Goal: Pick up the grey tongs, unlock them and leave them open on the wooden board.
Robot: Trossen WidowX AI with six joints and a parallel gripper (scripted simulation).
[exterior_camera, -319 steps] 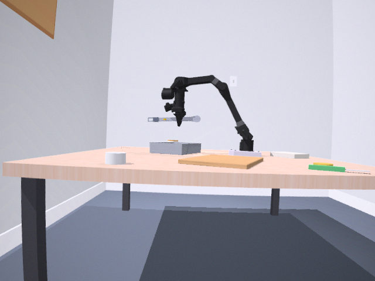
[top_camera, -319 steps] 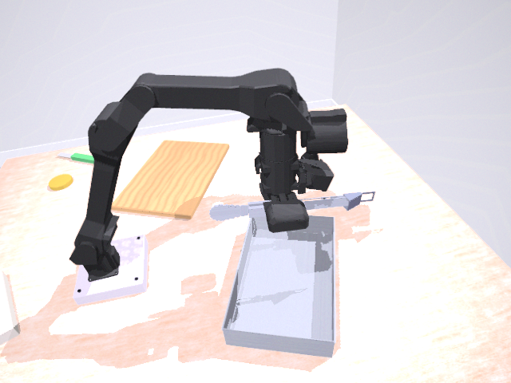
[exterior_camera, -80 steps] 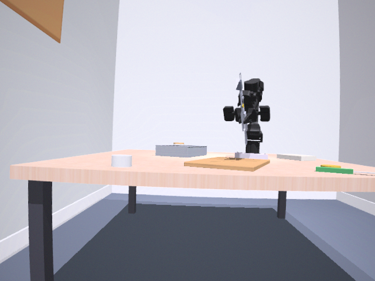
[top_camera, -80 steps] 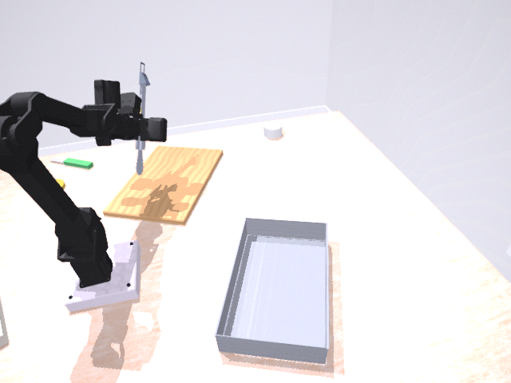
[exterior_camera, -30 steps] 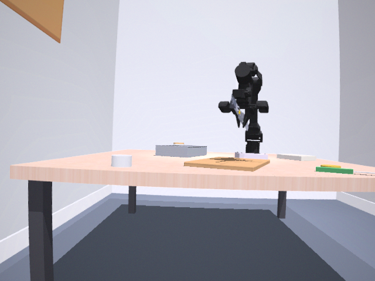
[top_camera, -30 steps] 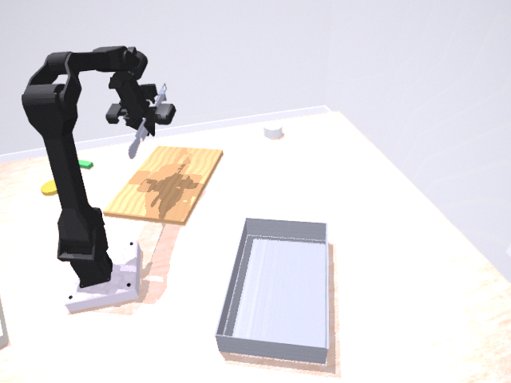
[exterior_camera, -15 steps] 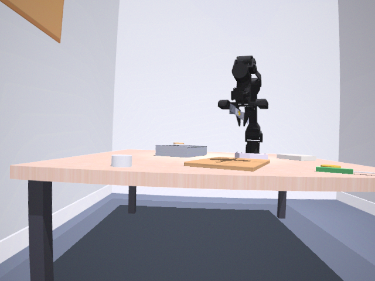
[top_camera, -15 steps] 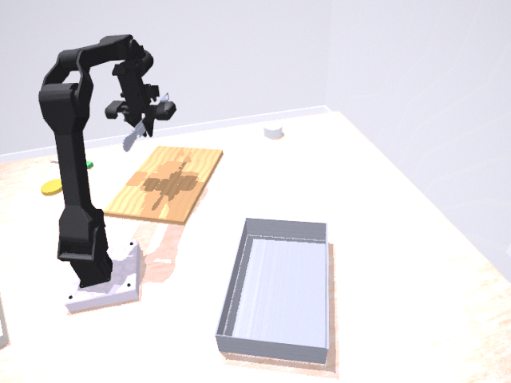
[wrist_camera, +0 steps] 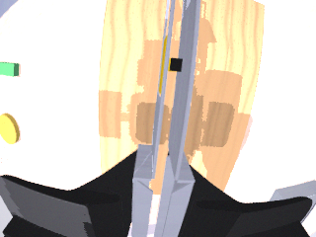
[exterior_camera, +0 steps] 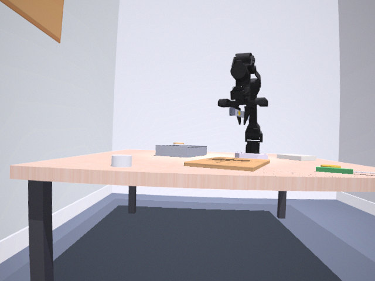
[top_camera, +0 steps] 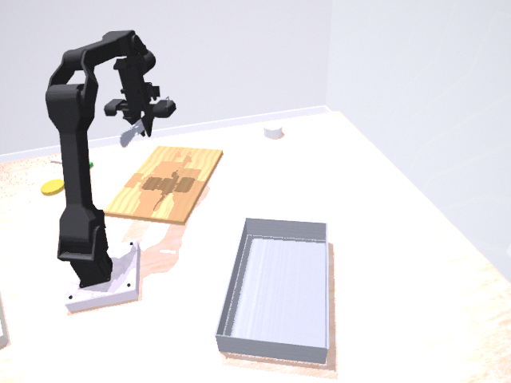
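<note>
Now: the wooden board 30 mm ahead of my gripper tip, 10 mm to the right of it and 150 mm below it. From my gripper tip the other things lie so: yellow lock piece 20 mm ahead, 50 mm to the left, 40 mm above; green-handled tool 300 mm behind, 220 mm to the left, 150 mm below; yellow disc 330 mm behind, 80 mm to the left, 150 mm below.
</note>
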